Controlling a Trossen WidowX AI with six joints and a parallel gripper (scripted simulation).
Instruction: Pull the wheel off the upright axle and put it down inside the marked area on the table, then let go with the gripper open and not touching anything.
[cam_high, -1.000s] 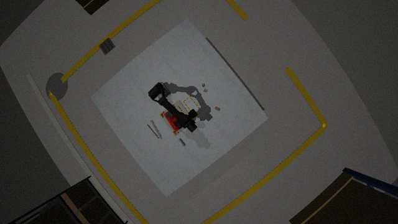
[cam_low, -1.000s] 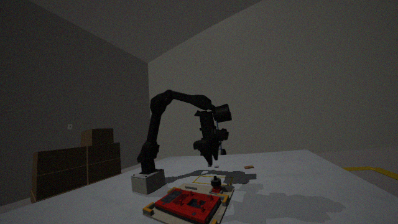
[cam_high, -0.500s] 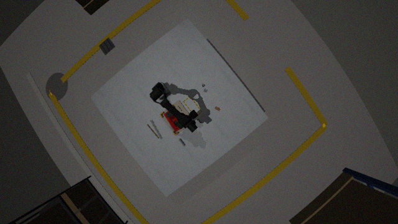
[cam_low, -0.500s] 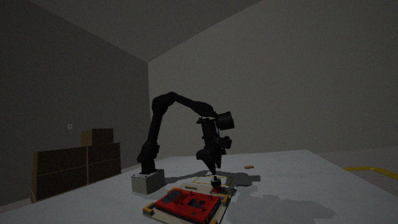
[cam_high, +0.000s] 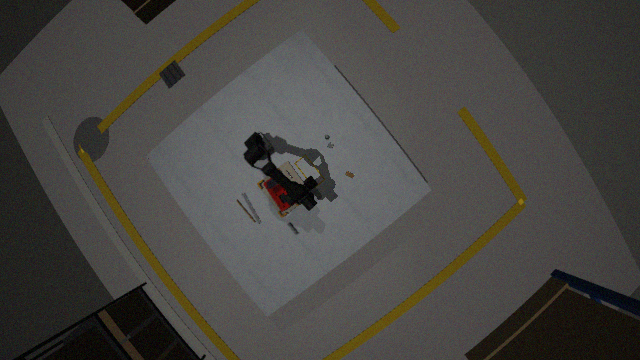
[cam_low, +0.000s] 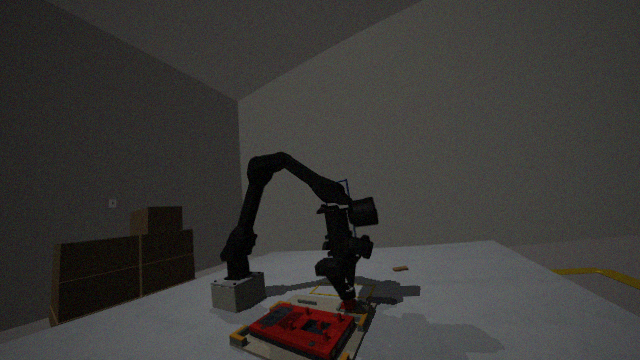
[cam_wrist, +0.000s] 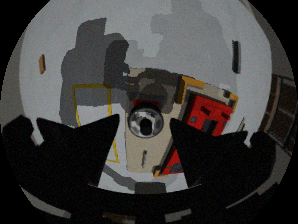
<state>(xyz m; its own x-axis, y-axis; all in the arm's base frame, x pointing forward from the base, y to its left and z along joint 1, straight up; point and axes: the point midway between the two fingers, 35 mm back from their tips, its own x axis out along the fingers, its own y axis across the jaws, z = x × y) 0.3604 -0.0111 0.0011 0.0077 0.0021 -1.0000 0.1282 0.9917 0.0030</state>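
The dark wheel lies right at my gripper tip.
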